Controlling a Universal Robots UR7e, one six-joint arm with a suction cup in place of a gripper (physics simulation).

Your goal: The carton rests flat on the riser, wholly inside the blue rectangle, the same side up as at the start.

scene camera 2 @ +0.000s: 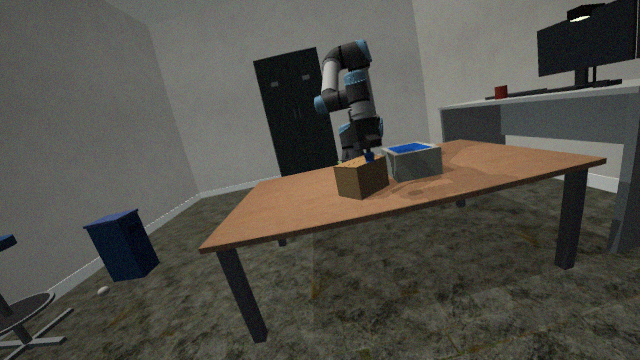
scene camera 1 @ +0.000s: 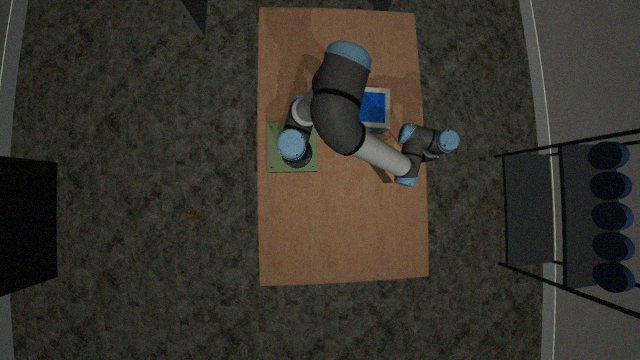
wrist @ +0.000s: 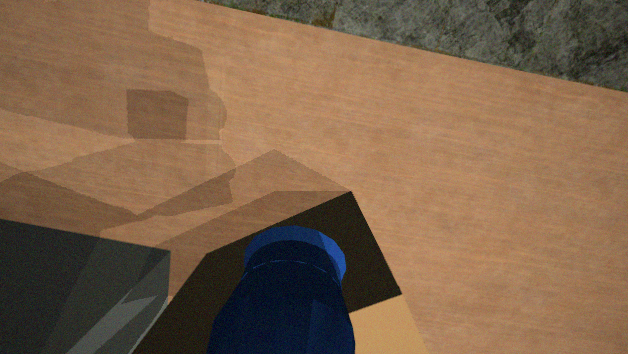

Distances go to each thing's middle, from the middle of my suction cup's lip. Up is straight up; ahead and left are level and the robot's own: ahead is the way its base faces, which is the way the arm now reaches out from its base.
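Labels:
There is the brown carton (scene camera 2: pixel 355 179), 90 mm below my suction cup and 120 mm behind it. Going by their middles, the carton is the nearest to my suction cup of the things named here. The grey riser (wrist: pixel 68 285), counted from the same suction cup, is 270 mm to the left, 210 mm behind and 100 mm below.

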